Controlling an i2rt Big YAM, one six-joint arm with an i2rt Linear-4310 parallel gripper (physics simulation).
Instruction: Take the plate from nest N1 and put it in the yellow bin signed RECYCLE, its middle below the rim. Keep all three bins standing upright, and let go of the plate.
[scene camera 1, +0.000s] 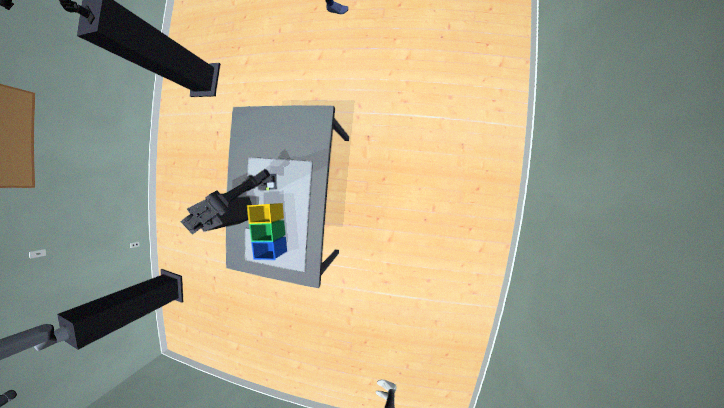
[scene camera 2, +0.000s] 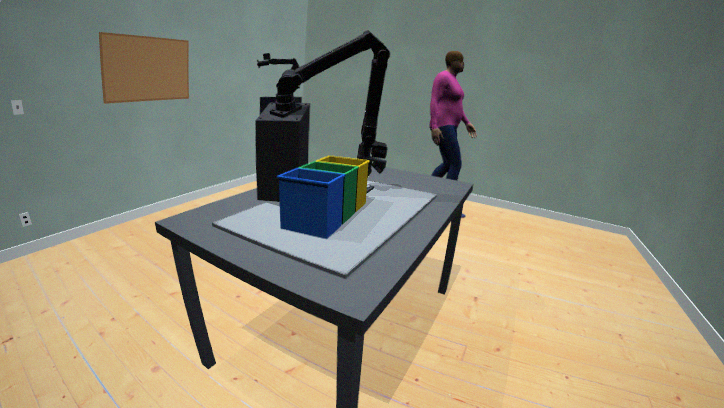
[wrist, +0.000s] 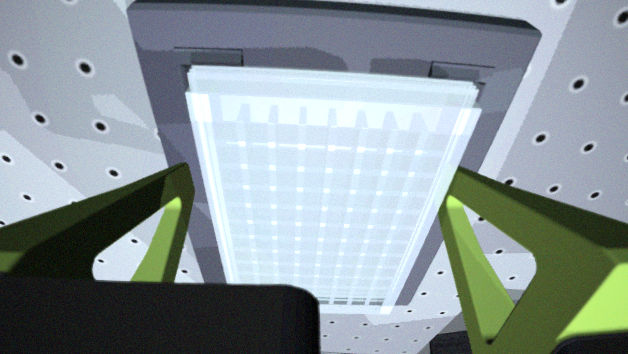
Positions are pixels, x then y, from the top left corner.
Scene:
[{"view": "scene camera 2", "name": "yellow bin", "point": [362, 173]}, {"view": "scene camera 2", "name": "green bin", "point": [349, 182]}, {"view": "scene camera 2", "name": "blue bin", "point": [311, 201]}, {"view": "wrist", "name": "my gripper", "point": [313, 175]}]

